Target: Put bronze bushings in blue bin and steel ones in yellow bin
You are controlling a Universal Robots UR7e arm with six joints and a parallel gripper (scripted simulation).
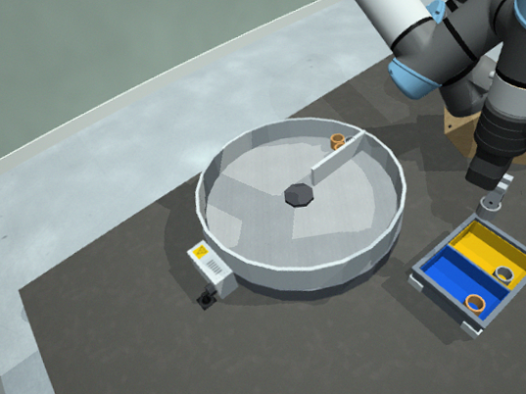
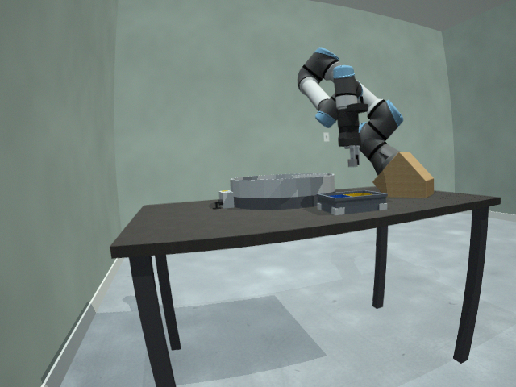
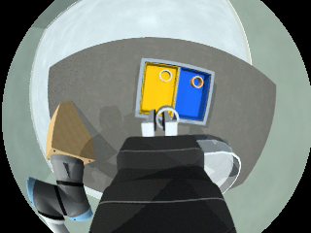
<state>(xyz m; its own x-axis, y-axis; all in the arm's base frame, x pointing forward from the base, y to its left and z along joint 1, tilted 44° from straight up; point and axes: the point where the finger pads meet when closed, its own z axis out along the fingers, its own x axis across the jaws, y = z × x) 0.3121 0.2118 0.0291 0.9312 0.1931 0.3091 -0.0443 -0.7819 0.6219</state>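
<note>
My gripper is now 5 cm short of the bin, 3 cm to the right of it and 13 cm above it. Also, from my hand: turntable (11 cm ahead, 33 cm to the right, 10 cm below).
</note>
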